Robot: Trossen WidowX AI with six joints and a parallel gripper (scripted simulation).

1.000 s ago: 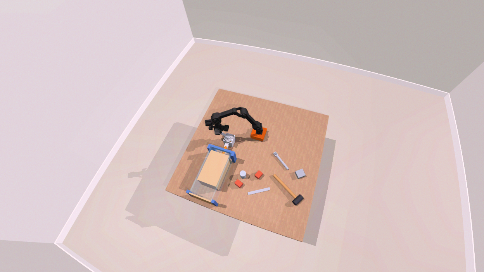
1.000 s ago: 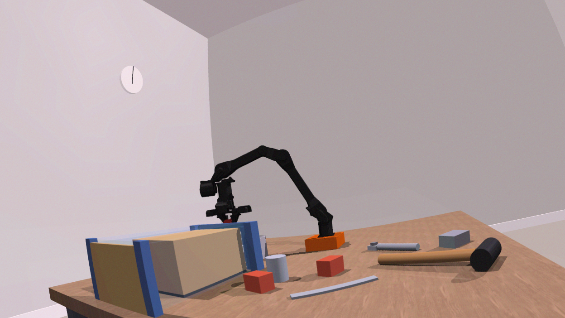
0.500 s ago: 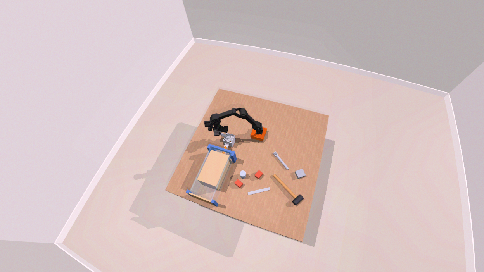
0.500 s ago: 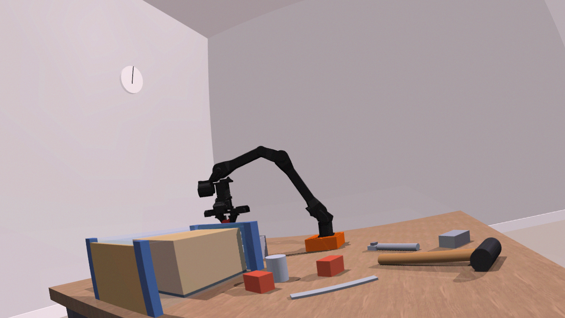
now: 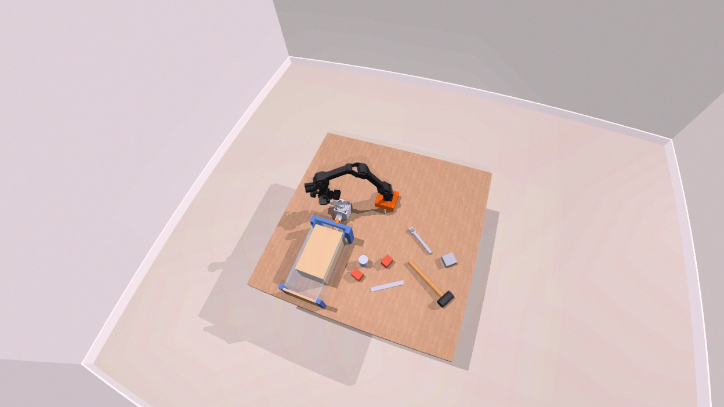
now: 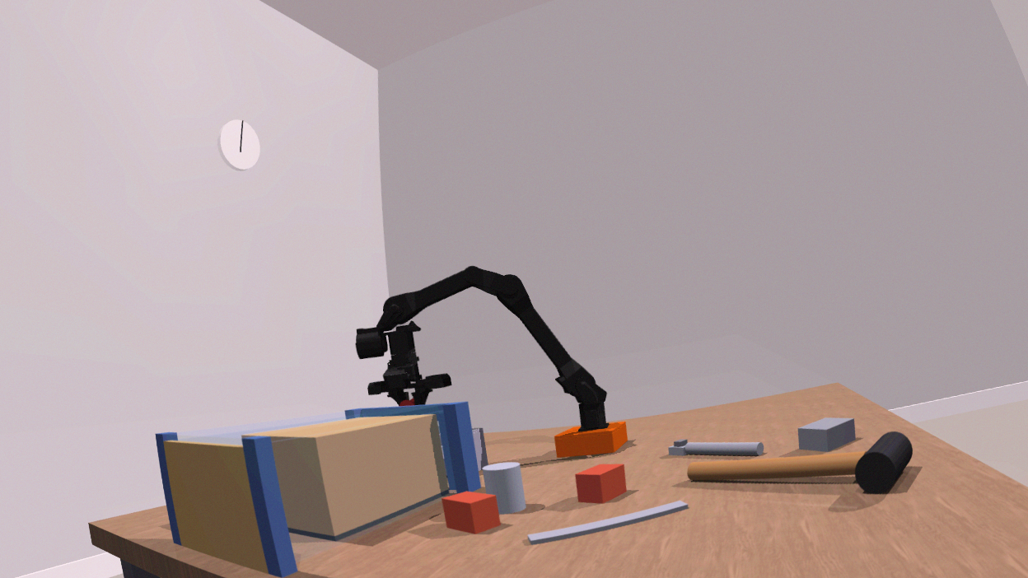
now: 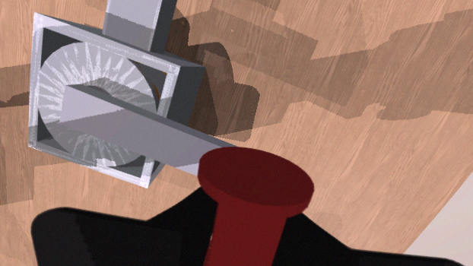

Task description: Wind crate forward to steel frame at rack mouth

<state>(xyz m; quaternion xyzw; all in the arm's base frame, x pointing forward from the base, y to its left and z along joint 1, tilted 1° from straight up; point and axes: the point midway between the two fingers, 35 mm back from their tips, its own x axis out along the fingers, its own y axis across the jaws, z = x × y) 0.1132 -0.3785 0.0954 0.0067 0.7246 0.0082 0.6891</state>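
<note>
Now: gripper tip 40 mm to the right of the grey winch handle, 10 mm short of it and 10 mm above it. The rest, counted from my gripper tip: red knob (20 mm above); then blue frame bar (180 mm ahead, 70 mm to the left, 10 mm below); then grey winch (90 mm to the left, 80 mm below).
</note>
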